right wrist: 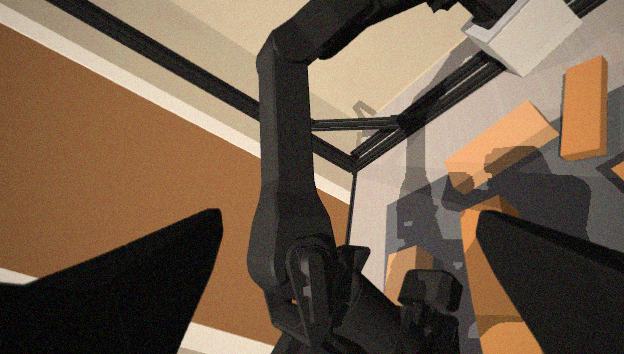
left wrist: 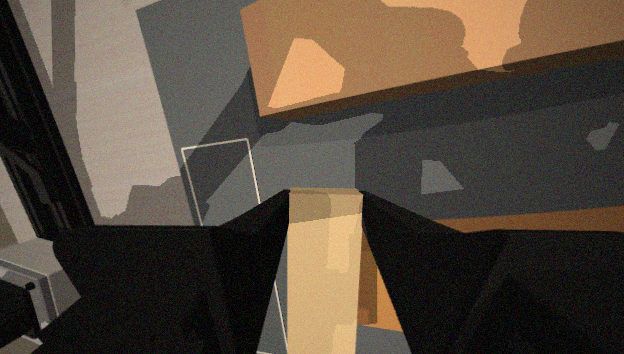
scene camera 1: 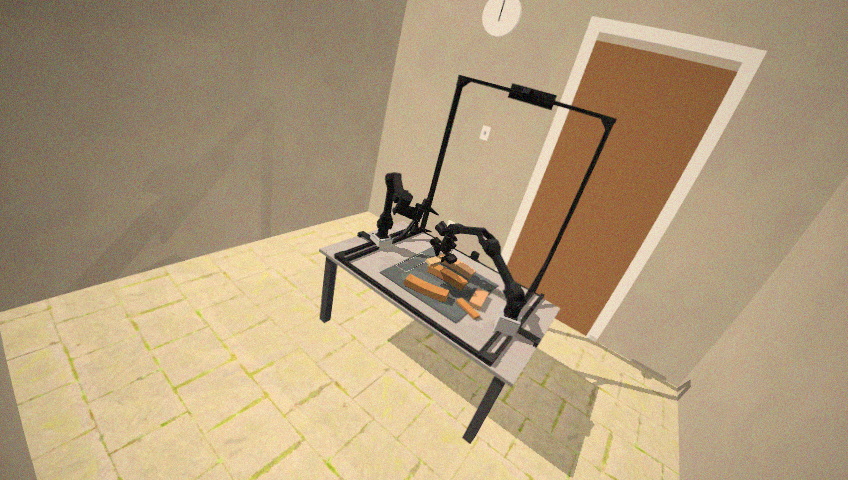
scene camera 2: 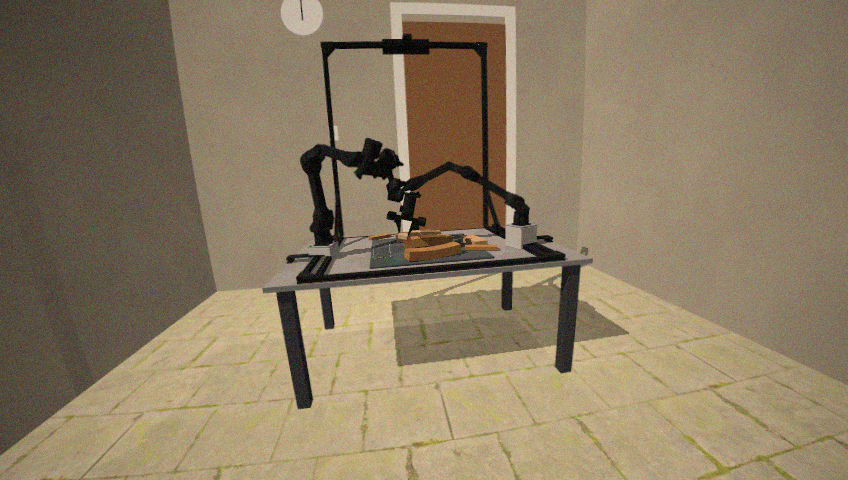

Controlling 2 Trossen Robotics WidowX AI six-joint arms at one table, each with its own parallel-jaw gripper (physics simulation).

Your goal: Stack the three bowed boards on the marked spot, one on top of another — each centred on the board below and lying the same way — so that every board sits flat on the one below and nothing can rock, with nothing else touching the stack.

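Where they show: left gripper, fingertip midpoint: (left wrist: 324, 197) (scene camera 1: 439, 259); right gripper, fingertip midpoint: (right wrist: 348, 221) (scene camera 1: 435, 223) (scene camera 2: 406, 174); left arm's base, link origin: (right wrist: 496, 7) (scene camera 1: 510, 314) (scene camera 2: 521, 224); right arm's base, link origin: (left wrist: 15, 305) (scene camera 1: 382, 235) (scene camera 2: 323, 244).
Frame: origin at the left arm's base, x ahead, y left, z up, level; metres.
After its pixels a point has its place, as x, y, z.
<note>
Three orange bowed boards lie on the dark grey mat (scene camera 1: 397, 277) @(0.599, -0.099, -0.094) (scene camera 2: 381, 259) @(0.623, -0.165, -0.094) (left wrist: 198, 70) @(0.499, -0.485, -0.094): one at the front (scene camera 1: 426, 288) @(0.426, -0.045, -0.058) (scene camera 2: 433, 250) @(0.444, -0.039, -0.058), one in the middle (scene camera 1: 454, 278) @(0.312, -0.212, -0.048), and one behind it (scene camera 1: 466, 269) @(0.266, -0.354, -0.050). My left gripper (scene camera 1: 445, 257) @(0.435, -0.344, -0.045) (scene camera 2: 406, 228) @(0.435, -0.344, -0.045) (left wrist: 324, 197) @(0.435, -0.344, -0.045) is low over the mat's far part and shut on a pale wooden block (left wrist: 321, 267) @(0.452, -0.311, -0.031) (scene camera 1: 433, 260) @(0.459, -0.290, -0.030). In the left wrist view an orange board (left wrist: 363, 53) @(0.382, -0.404, -0.050) lies just ahead of the block. The white outline of the marked spot (left wrist: 215, 144) @(0.522, -0.423, -0.094) lies to its left, with no board on it. My right gripper (scene camera 1: 427, 208) (scene camera 2: 395, 164) @(0.488, -0.163, 0.248) is open and empty, raised high.
Two small orange pieces (scene camera 1: 479, 298) @(0.152, -0.140, -0.067) (scene camera 1: 468, 308) @(0.193, -0.038, -0.079) lie at the mat's right end, and a thin piece (scene camera 2: 380, 236) @(0.471, -0.583, -0.087) lies behind the mat. A black frame (scene camera 1: 443, 143) @(0.653, -0.724, 0.536) (scene camera 2: 327, 143) @(0.664, -0.727, 0.429) stands over the table. The left arm reaches across the boards.
</note>
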